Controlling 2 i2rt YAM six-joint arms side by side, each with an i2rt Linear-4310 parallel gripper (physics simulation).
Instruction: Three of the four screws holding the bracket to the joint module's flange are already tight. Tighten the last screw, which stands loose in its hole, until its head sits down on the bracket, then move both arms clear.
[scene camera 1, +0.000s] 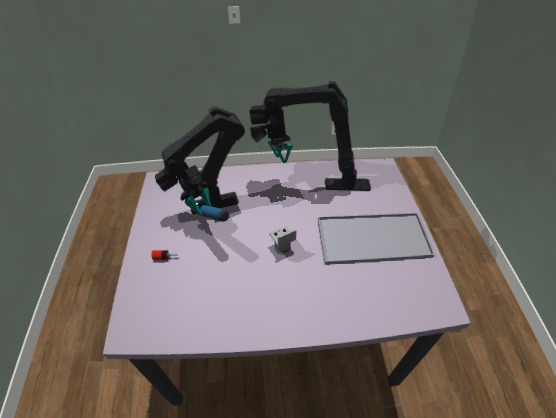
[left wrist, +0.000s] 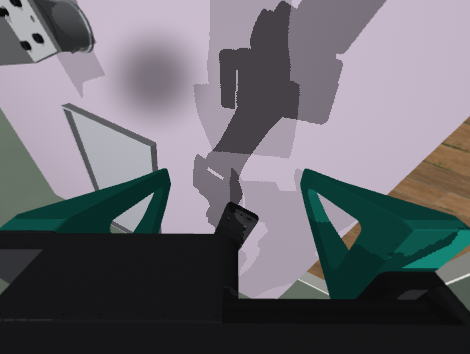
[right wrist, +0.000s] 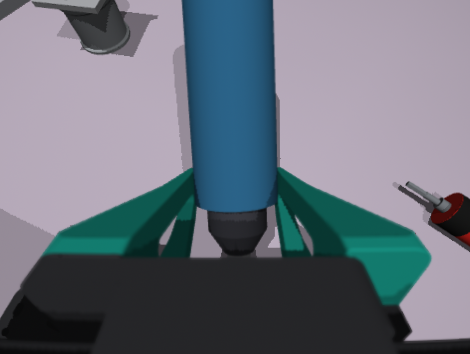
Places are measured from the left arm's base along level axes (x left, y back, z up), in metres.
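Pixels of known places: left gripper, between the fingertips: (scene camera 1: 281, 160) (left wrist: 235, 176); right gripper, between the fingertips: (scene camera 1: 206, 212) (right wrist: 235, 178); left arm's base, origin of its link: (scene camera 1: 347, 185) (left wrist: 230, 233); right arm's base, origin of its link: (scene camera 1: 214, 203).
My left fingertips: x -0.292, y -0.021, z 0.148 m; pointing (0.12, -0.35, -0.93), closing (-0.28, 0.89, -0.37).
Note:
For each thing: its top centre in the pictures, then the offset to it from my left fingertips. "spot": a spot on its surface instead.
- dark upright joint module, centre of its top: (left wrist: 25, 25) (scene camera 1: 282, 236) dx +0.009, dy -0.333, dz -0.084 m
- screwdriver, a spot on its surface: (right wrist: 232, 100) spot: dx -0.257, dy -0.277, dz +0.001 m
- red tool, centre of its top: (scene camera 1: 164, 252) dx -0.419, dy -0.395, dz -0.114 m
- grey tray, centre of its top: (left wrist: 121, 196) (scene camera 1: 375, 235) dx +0.362, dy -0.284, dz -0.132 m
The grey bracket (scene camera 1: 289, 236) (left wrist: 43, 50) (right wrist: 70, 4) sits on the dark upright joint module (scene camera 1: 283, 246) (left wrist: 73, 24) (right wrist: 102, 32) near the middle of the table. Black screw heads (left wrist: 38, 38) show on the bracket in the left wrist view; I cannot tell which is loose. My right gripper (scene camera 1: 204, 208) (right wrist: 235, 178) is shut on the blue handle of a screwdriver (scene camera 1: 212, 212) (right wrist: 232, 100), above the table at the picture's left; its shaft is mostly hidden behind the gripper body. My left gripper (scene camera 1: 281, 152) (left wrist: 235, 176) is open and empty, high behind the bracket.
A red tool (scene camera 1: 159, 255) (right wrist: 462, 217) with a black band and thin metal prongs lies at the picture's left. A grey tray (scene camera 1: 325, 261) (left wrist: 110, 124) with a raised dark rim lies right of the bracket in the scene view. Both arm bases stand at the table's back edge.

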